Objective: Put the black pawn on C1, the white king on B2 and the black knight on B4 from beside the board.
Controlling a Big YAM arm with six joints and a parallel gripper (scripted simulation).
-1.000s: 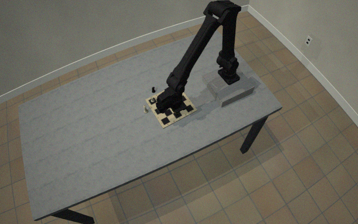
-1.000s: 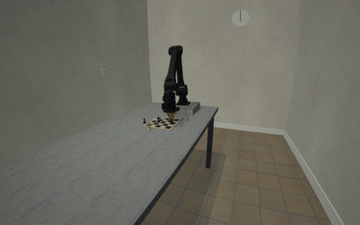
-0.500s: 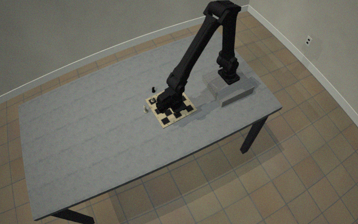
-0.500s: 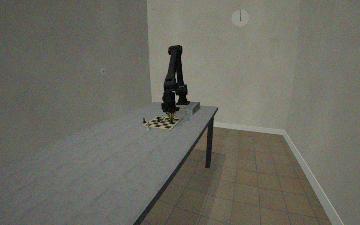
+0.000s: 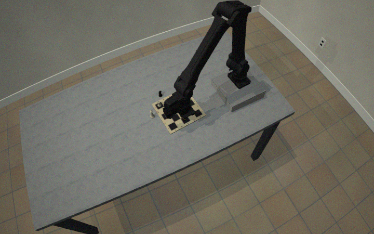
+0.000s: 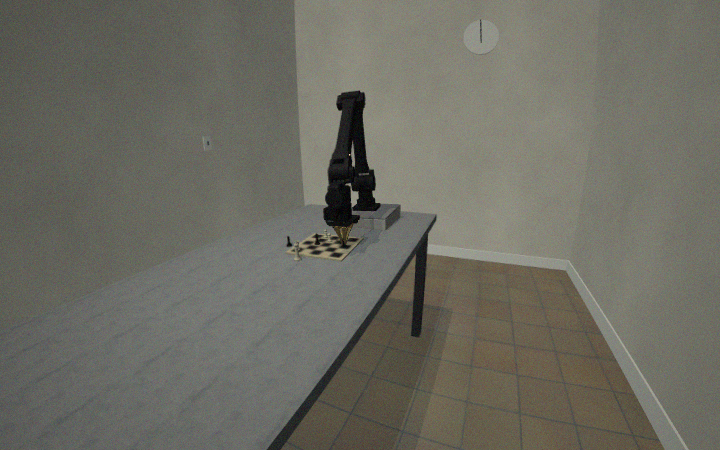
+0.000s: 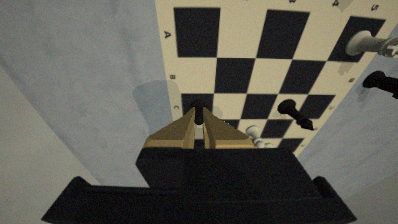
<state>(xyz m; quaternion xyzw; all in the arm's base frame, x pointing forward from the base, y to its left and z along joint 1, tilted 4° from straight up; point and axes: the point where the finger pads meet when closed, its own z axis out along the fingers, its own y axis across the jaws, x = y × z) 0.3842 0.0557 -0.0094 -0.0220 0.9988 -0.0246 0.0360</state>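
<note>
The black pawn lies right at my hand. From my hand the other things lie so: chessboard: 70 mm to the right, 20 mm below; then white king: 140 mm ahead, 110 mm to the right; then black chess piece: 110 mm to the right.
</note>
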